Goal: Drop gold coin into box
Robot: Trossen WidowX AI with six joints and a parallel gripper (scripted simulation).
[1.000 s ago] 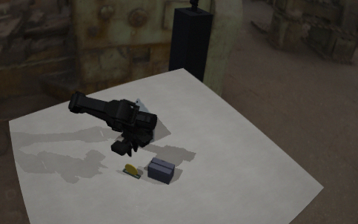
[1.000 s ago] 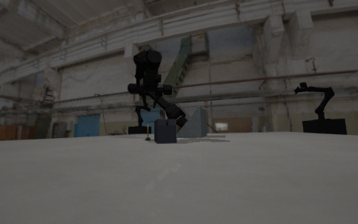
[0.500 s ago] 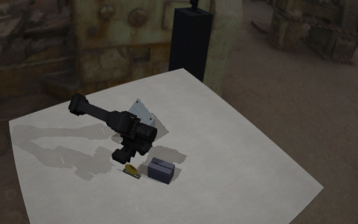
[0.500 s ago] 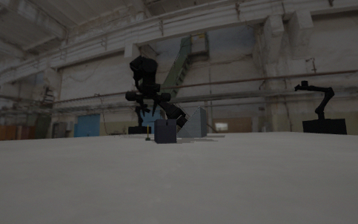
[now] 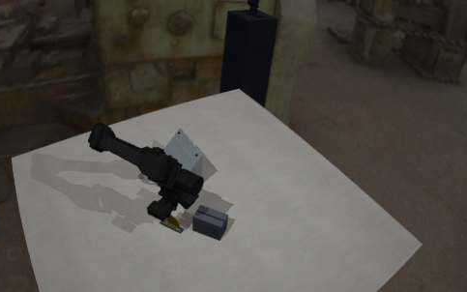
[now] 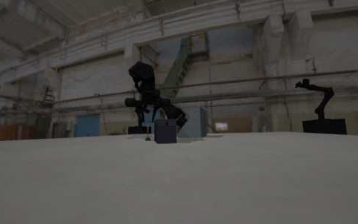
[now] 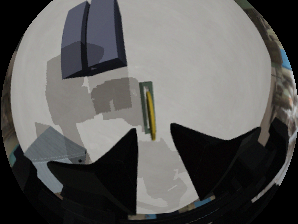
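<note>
The gold coin is 40 mm below my gripper tip.
</note>
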